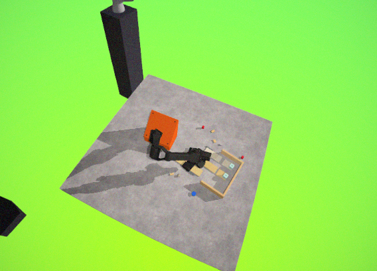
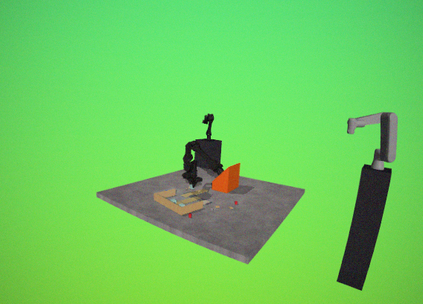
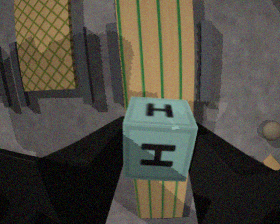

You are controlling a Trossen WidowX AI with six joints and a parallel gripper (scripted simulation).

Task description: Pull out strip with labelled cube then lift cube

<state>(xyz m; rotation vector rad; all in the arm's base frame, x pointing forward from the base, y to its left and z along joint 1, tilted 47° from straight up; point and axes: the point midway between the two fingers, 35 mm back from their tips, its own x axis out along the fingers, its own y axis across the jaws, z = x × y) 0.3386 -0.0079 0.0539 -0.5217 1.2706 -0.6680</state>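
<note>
Right now the cross-hatched strip is 90 mm ahead of my gripper tip, 80 mm to the left of it and 50 mm below it. The rest, counted from my gripper tip: blue piece: 170 mm to the right, 120 mm ahead, 50 mm below.
</note>
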